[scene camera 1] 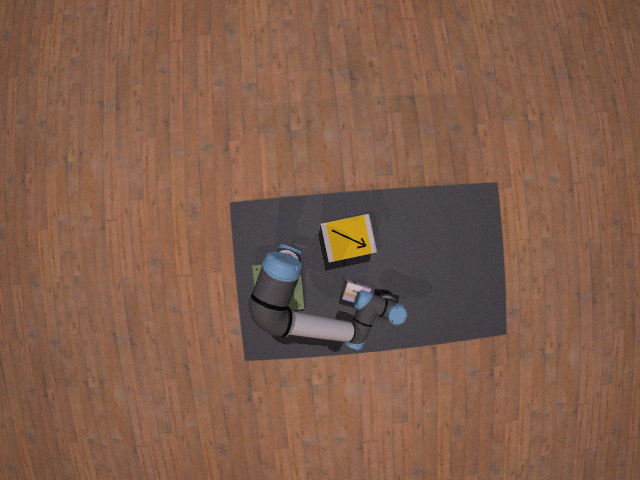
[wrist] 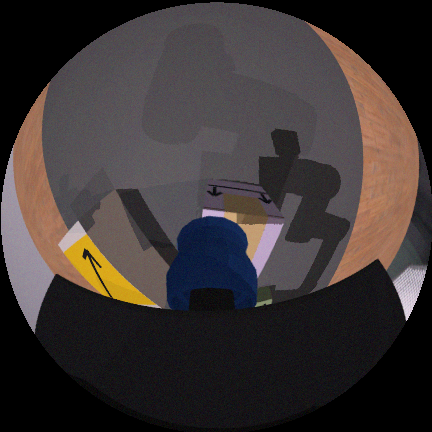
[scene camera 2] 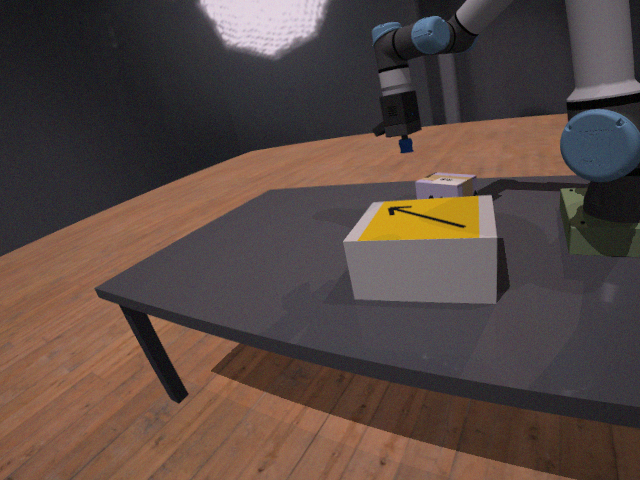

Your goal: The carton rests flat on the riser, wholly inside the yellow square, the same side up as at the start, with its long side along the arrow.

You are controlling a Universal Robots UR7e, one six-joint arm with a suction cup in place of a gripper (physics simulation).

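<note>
A lavender, tan and white carton (scene camera 1: 348,292) (scene camera 2: 430,189) (wrist: 270,240) stands on the table beside the riser, partly behind it in scene camera 2. Black arrows mark one side. The white riser (scene camera 1: 370,233) (scene camera 2: 423,271) (wrist: 125,250) carries a yellow square (scene camera 1: 343,251) (scene camera 2: 429,233) (wrist: 117,285) with a black arrow on top; the carton is off it. My gripper, a blue suction cup (scene camera 2: 406,150) (wrist: 212,232), is open and holds nothing. It hangs above the carton's height, apart from it. The cup is hidden under the arm in scene camera 1, and covers part of the carton in the wrist view.
The dark table (scene camera 1: 444,222) (scene camera 2: 232,258) (wrist: 100,100) has a wooden floor around it. The arm's base stands on a green block (scene camera 1: 298,300) (scene camera 2: 594,241) (wrist: 265,295) at the table's left in scene camera 1. The arm (scene camera 1: 323,327) bends around the carton's side away from the riser.
</note>
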